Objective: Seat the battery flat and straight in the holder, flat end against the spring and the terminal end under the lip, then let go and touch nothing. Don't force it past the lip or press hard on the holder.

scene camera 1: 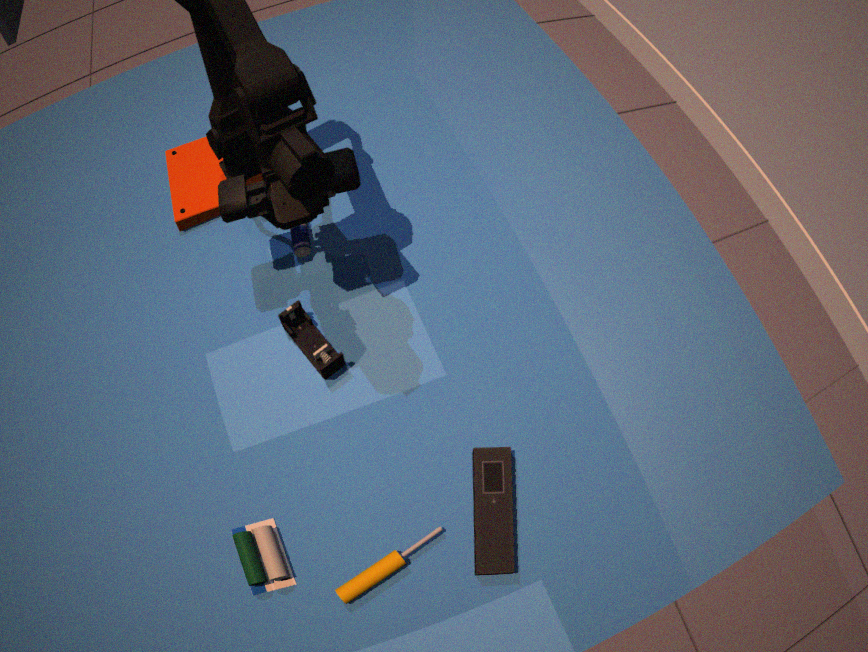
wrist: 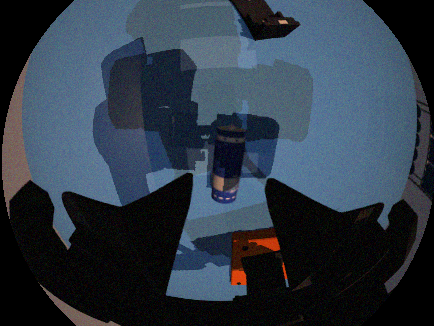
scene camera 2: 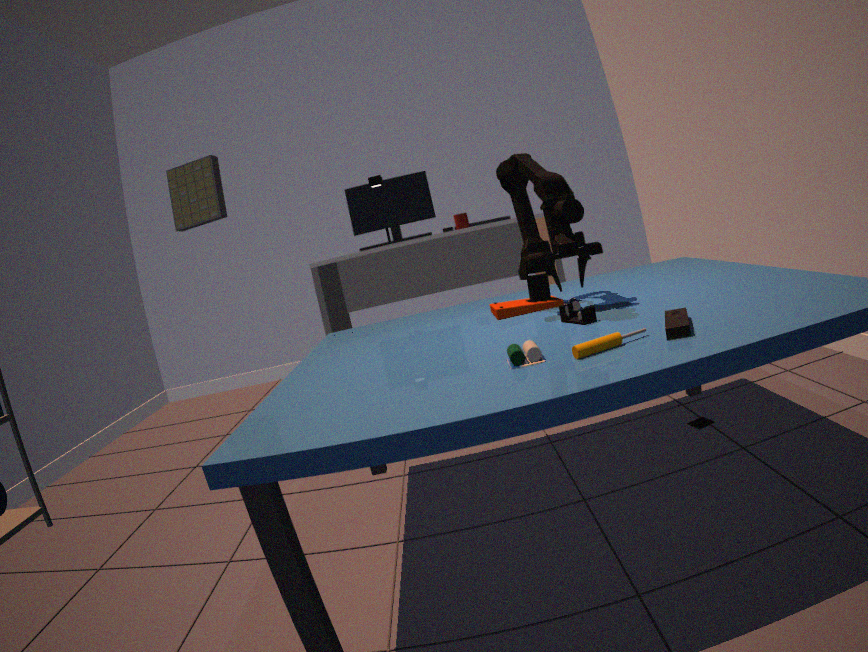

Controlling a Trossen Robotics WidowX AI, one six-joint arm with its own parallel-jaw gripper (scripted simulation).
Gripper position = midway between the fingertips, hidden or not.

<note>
I see my gripper (scene camera 1: 296, 220), a blue battery (wrist: 229, 147), a black remote (scene camera 2: 677, 326) and a yellow-handled screwdriver (scene camera 1: 392, 562).
My gripper also shows in the wrist view (wrist: 230, 182) and in scene camera 2 (scene camera 2: 571, 289). The yellow-handled screwdriver is seen too in scene camera 2 (scene camera 2: 597, 345).
</note>
